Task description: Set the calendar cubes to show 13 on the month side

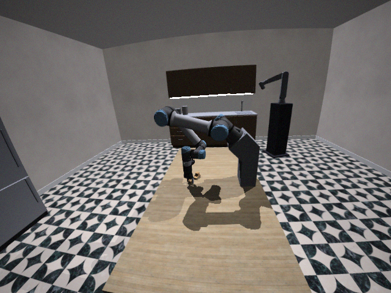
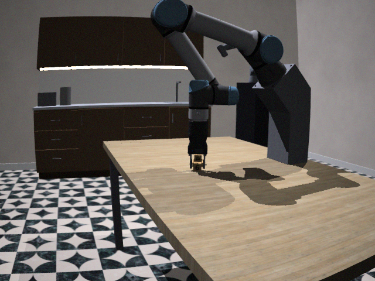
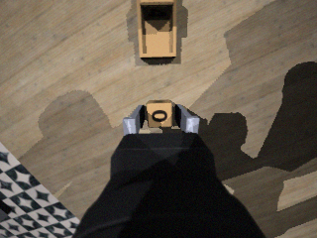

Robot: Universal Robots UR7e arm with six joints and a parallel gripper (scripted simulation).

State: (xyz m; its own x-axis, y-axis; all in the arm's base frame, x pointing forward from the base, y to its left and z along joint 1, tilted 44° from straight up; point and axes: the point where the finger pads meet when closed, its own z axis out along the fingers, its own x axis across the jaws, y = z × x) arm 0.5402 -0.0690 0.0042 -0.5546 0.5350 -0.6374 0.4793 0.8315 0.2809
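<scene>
My hand is 7 cm past the wooden tray, 8 cm to the left of it and 2 cm above it.
</scene>
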